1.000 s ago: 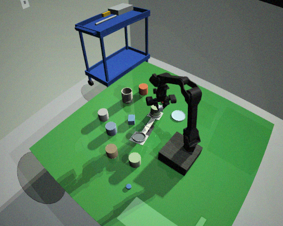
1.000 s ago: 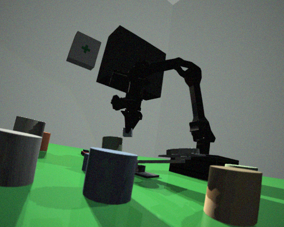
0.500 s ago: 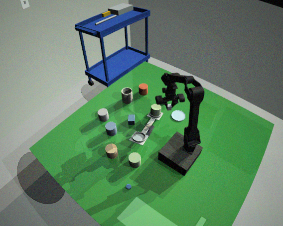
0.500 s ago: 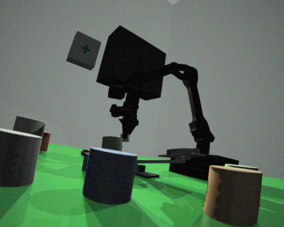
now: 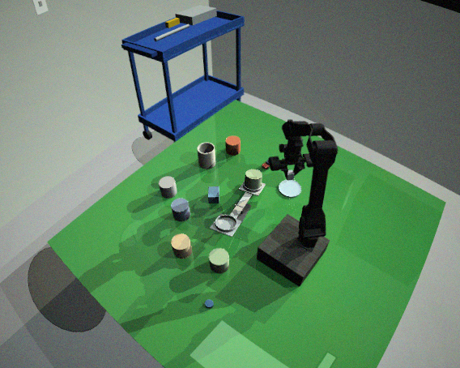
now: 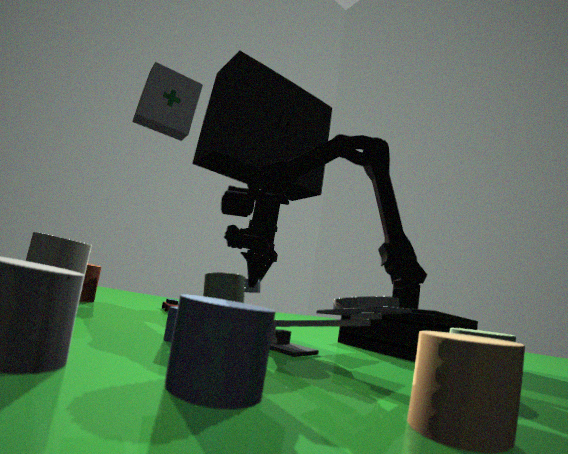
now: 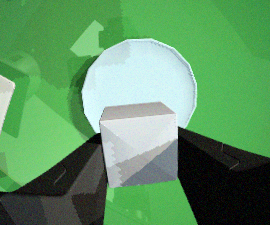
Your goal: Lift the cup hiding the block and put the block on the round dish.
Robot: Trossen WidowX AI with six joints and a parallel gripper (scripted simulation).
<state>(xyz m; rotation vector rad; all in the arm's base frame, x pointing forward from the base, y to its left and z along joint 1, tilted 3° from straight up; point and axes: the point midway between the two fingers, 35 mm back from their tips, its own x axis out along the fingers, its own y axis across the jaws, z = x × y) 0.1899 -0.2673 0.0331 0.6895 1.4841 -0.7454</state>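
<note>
My gripper tip is 10 mm past the round pale blue dish and 80 mm above it. From my gripper tip the other things lie so: block: right at my gripper tip; pale green cup: 130 mm ahead, 60 mm to the left, 20 mm below; balance: 120 mm ahead, 210 mm to the left, 40 mm below.
</note>
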